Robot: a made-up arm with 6 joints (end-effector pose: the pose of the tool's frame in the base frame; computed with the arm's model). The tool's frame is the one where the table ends. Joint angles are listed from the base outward.
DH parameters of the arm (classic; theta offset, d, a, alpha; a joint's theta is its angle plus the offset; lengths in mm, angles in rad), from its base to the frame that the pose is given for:
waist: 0 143 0 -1.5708
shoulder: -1.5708 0 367 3.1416
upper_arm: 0 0 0 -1.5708
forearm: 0 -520 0 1.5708
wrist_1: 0 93 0 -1.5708
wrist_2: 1.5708 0 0 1.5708
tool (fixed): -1.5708 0 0 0
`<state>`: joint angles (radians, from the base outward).
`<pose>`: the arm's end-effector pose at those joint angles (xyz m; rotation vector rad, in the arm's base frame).
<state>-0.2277 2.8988 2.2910 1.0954 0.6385 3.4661</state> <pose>0.5382 -0.1684 -0.4423 1.8936 0.4903 -0.0034</pose>
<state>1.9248 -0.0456 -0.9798 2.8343 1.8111 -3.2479</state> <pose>-0.1923 0.2647 0.1082 -2.1091 2.0061 0.4772</pose>
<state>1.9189 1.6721 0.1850 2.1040 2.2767 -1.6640</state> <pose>-0.2110 0.4430 -0.4056 0.2371 -1.6894 -1.1859</pose>
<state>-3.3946 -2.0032 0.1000 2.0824 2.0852 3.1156</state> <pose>0.6344 -0.2111 0.3961 0.0744 0.6283 -2.3979</pose>
